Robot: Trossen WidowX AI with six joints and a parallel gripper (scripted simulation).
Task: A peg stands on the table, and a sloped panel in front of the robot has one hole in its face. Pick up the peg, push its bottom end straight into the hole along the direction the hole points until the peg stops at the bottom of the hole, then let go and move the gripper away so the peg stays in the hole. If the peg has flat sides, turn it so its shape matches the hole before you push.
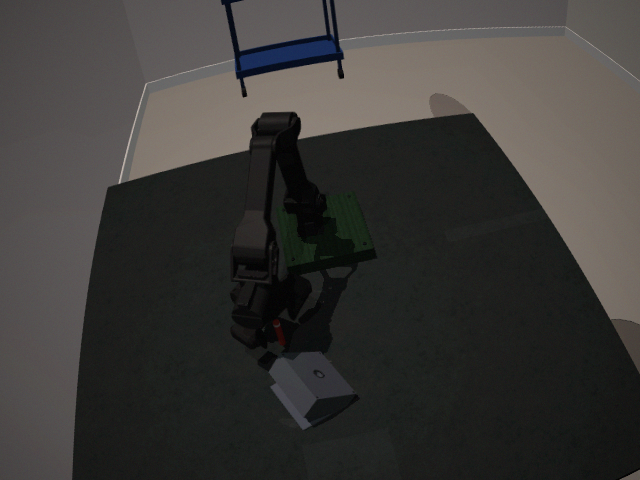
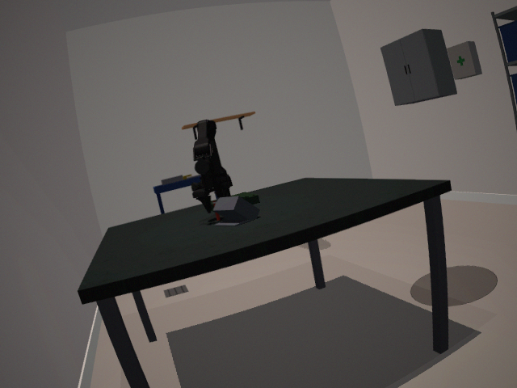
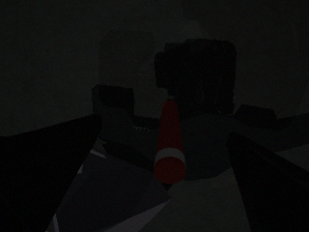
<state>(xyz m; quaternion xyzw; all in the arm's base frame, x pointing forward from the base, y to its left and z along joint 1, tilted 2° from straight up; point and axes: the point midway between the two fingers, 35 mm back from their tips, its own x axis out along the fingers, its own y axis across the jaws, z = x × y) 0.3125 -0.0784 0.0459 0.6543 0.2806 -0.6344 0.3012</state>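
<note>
The grey sloped panel lies 130 mm ahead of my gripper tip and 60 mm to the left of it. Also, from my gripper tip: round red peg (20 mm above).
</note>
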